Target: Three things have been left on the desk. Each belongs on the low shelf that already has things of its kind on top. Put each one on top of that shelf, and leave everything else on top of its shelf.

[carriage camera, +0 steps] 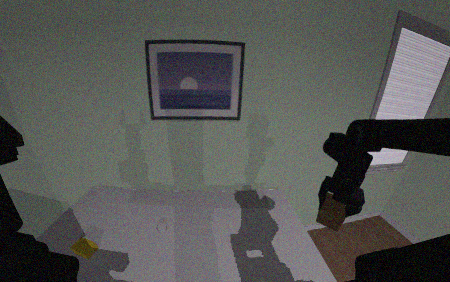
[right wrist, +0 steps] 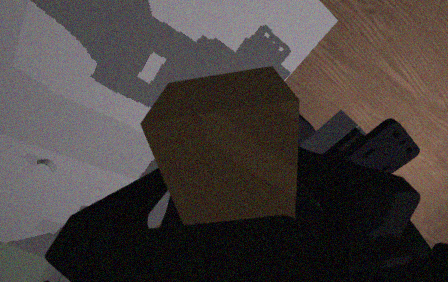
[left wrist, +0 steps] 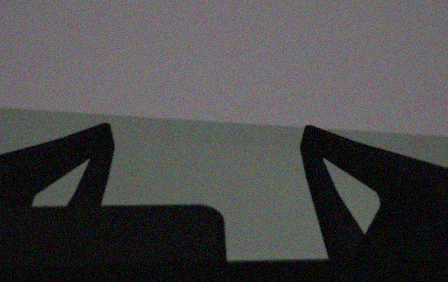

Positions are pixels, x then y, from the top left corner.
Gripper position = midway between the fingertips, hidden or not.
my right gripper: carriage camera 329, 213; right wrist 231, 155; not seen in the left wrist view (out of frame)
same spot on grey desk: [right wrist: 83, 83] = [carriage camera: 225, 232]
